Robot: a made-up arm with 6 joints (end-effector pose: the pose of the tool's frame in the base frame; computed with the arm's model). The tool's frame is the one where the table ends. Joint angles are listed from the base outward.
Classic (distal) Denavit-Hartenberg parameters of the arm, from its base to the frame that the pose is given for. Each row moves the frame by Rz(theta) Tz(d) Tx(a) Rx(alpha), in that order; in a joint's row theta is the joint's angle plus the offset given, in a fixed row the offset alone. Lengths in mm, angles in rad.
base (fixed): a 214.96  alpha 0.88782  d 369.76  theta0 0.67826
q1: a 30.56  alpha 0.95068  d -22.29  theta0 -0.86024
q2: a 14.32  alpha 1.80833  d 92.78  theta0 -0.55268
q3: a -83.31  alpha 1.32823  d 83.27  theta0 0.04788
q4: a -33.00  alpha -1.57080  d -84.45  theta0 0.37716
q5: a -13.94  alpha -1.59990  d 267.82  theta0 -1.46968
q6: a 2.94  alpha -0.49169  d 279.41  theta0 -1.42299
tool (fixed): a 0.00  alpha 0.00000  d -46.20  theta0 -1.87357
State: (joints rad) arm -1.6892 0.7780 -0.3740 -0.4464 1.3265 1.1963
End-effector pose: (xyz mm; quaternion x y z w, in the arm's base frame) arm -339.0 67.2 592.3 0.1541 -0.4037 0.8860 0.1679
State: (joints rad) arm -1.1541 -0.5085 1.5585 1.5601 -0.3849 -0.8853
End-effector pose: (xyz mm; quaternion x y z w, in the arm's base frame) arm 296.9 396.8 186.3 -0.4873 -0.6970 -0.2955 0.4353
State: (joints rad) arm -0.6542 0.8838 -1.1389 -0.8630 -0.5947 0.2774
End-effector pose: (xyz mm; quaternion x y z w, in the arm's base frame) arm 194.9 173.6 68.9 -0.5286 0.0625 0.0137 0.8465
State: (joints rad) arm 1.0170 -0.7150 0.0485 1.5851 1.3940 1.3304
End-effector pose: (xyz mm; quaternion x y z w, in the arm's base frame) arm 436.2 -196.1 594.6 0.8760 -0.2254 0.3315 0.2681
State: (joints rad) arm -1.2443 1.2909 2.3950 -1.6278 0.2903 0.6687
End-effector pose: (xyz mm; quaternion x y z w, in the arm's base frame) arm -28.7 279.0 528.3 0.2810 0.1576 0.7383 0.5925
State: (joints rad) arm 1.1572 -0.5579 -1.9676 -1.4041 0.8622 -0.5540
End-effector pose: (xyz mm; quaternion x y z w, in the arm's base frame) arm 82.8 425.3 216.8 -0.3708 0.2584 0.3335 0.8273
